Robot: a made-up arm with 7 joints.
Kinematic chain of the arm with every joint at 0, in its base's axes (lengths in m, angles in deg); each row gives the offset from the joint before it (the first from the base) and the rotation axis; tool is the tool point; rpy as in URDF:
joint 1: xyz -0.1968 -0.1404 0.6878 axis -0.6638 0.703 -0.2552
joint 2: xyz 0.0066 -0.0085 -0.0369 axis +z
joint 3: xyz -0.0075 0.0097 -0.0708 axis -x
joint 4: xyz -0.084 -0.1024 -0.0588 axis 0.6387 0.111 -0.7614
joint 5: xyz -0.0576 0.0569 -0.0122 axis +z
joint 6: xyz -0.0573 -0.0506 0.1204 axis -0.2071 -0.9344 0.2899
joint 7: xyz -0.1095 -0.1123 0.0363 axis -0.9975 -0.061 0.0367
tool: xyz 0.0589 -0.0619 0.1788 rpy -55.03 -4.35 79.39
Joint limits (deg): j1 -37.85..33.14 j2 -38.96..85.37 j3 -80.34..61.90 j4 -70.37..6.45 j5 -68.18..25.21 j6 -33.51..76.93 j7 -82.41..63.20
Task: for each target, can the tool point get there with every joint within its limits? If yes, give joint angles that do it. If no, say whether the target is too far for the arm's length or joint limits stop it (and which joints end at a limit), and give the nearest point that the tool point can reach.
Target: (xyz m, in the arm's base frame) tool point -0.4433 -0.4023 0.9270
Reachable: yes | joints 14.15 21.27 -1.35 -17.46 -43.75 -18.90 -5.23
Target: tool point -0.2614 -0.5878 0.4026
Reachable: yes | joints -18.38 26.47 -52.32 -54.55 -37.65 12.71 -32.78
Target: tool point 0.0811 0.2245 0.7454
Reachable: no: joint limits stop it (at a limit: joint 1, joint 2, joint 3, joint 4) | nearest point -0.0483 0.1343 0.7399 | short by 0.158 m
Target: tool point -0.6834 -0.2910 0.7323
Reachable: yes | joints 26.83 -28.92 -47.73 -24.53 -13.67 30.82 -29.24
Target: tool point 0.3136 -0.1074 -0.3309
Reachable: no: too far | nearest point 0.0632 -0.1780 0.1769 | short by 0.571 m
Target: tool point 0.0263 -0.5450 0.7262
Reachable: yes | joints 16.77 67.58 -23.07 -18.35 -10.86 -3.80 -24.67
